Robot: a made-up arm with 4 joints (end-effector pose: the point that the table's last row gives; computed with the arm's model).
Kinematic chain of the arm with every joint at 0, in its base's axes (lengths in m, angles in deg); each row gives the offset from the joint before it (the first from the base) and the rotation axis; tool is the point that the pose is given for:
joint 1: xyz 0 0 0.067 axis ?
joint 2: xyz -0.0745 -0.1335 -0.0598 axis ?
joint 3: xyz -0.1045 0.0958 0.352 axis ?
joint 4: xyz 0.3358 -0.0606 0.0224 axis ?
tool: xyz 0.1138 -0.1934 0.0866
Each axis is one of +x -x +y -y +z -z.
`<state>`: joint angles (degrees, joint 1 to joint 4).
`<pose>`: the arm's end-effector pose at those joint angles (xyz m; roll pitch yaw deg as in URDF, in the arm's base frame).
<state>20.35 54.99 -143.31 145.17</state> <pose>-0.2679 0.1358 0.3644 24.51 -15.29 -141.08</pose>
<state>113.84 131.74 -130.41 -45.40</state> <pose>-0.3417 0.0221 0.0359 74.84 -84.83 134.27</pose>
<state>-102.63 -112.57 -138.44 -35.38</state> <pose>-0.0130 0.1043 0.5106 -144.26 -43.28 -156.49</pose>
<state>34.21 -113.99 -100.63 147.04</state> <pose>0.0822 -0.3692 -0.1075 111.68 -23.06 25.61</pose>
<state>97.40 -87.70 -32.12 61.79</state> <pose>-0.1596 -0.0606 -0.4437 -177.87 20.71 58.62</pose>
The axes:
joint 1: +x
joint 2: +z
joint 3: -x
joint 4: +y

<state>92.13 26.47 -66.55 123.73</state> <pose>0.0936 -0.0138 0.1342 21.10 -26.58 159.41</pose>
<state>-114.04 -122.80 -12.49 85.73</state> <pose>-0.3637 0.2777 0.3100 28.48 -34.09 -80.20</pose>
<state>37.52 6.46 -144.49 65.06</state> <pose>0.2441 0.0747 0.3522 -174.91 -68.92 0.51</pose>
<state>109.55 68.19 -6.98 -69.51</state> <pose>0.1592 -0.3878 -0.0944 162.11 2.56 -76.35</pose>
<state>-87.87 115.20 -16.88 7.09</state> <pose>-0.0676 0.3182 -0.1833 115.45 62.43 -169.39</pose>
